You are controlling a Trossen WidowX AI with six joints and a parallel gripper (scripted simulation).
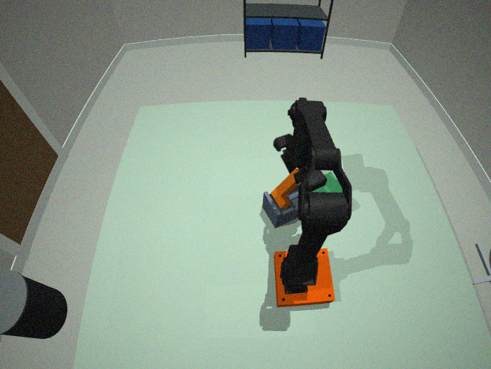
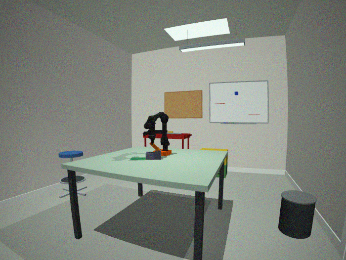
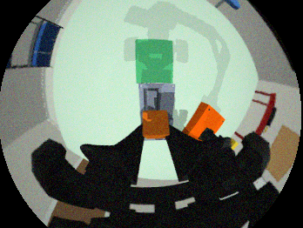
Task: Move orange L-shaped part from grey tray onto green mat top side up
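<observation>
Right now my gripper tip is 4 cm short of the green mat, 14 cm to the left of it and 16 cm above it. The rest, counted from my gripper tip: orange L-shaped part: 3 cm behind, 2 cm to the left, 3 cm below.
</observation>
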